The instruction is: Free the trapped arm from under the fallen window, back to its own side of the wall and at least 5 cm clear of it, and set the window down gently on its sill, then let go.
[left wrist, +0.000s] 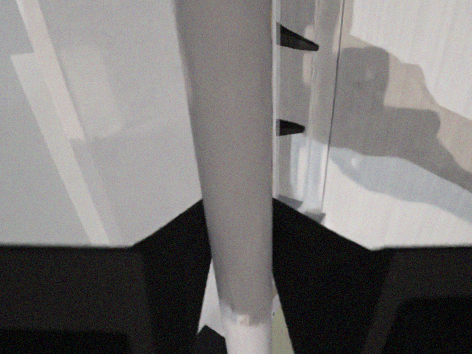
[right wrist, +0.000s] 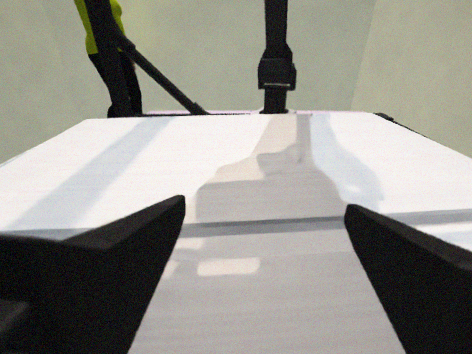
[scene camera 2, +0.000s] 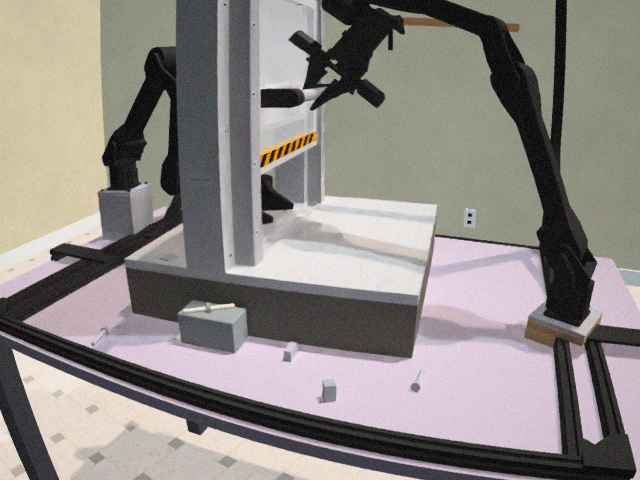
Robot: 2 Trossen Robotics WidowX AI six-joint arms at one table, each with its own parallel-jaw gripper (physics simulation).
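Places are measured from the left arm's base along level axes (x ahead, y left, z up), in metres.
Pixels of known places: left gripper, fingertip midpoint: [scene camera 2: 305,105]; right gripper, fingertip midpoint: [left wrist: 310,92] [right wrist: 264,207] [scene camera 2: 283,212]; left arm's base, link origin: [right wrist: 274,112] [scene camera 2: 567,313]; right arm's base, link origin: [scene camera 2: 124,187].
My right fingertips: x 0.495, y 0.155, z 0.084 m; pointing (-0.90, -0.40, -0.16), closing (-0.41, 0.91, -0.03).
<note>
Ahead of a thing's pixels: the offset from my right fingertips to its top centre. "*": to the spot under its first point. Level surfaces: height alone.
The window {* 0.034 m back, 0.029 m left, 0.290 m up} [scene camera 2: 281,51] [left wrist: 135,190] is held raised in the wall frame [scene camera 2: 201,129]; its striped bottom rail {* 0.013 m back, 0.005 m right, 0.118 m up} [scene camera 2: 289,148] hangs above the platform [scene camera 2: 372,268] [right wrist: 100,150]. My left gripper [scene camera 2: 309,98] [left wrist: 238,207] is shut on the window's handle bar {0.050 m back, 0.031 m right, 0.226 m up} [scene camera 2: 313,93] [left wrist: 232,125]. My right gripper [scene camera 2: 281,212] [left wrist: 310,92] [right wrist: 264,207] is open and empty, low under the raised rail. Its fingertips show on the right side of the frame post in scene camera 2, with a gap between them and the rail. The rest of that arm is partly hidden behind the post.
A grey box [scene camera 2: 211,330] with a pale stick on top stands in front of the platform. Small grey blocks {0.329 m back, 0.206 m left, 0.099 m down} [scene camera 2: 329,390] {0.222 m back, 0.176 m left, 0.107 m down} [scene camera 2: 290,351] and bolts {0.388 m back, 0.102 m left, 0.110 m down} [scene camera 2: 416,384] {0.000 m ahead, 0.380 m left, 0.110 m down} [scene camera 2: 99,336] lie on the table {0.123 m down} [scene camera 2: 361,418]. A person [right wrist: 117,20] stands behind in the right wrist view.
</note>
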